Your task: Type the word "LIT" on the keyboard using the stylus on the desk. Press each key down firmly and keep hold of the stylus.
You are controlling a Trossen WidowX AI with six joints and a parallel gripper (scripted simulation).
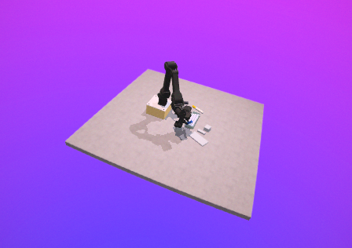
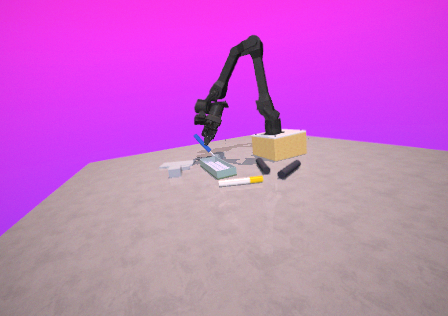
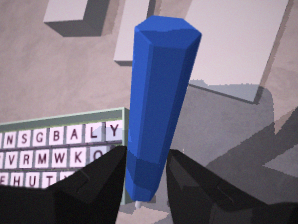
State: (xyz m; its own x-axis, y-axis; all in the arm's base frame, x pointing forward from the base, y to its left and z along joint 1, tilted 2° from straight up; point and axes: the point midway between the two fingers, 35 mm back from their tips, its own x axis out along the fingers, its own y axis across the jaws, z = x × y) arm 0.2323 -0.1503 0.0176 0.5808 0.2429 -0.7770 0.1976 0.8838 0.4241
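Now: gripper tip 1 cm past the stylus, 1 cm to the right of it and 1 cm above it. Round my gripper tip: grey stylus tip 2 cm behind, 2 cm to the left, 4 cm below.
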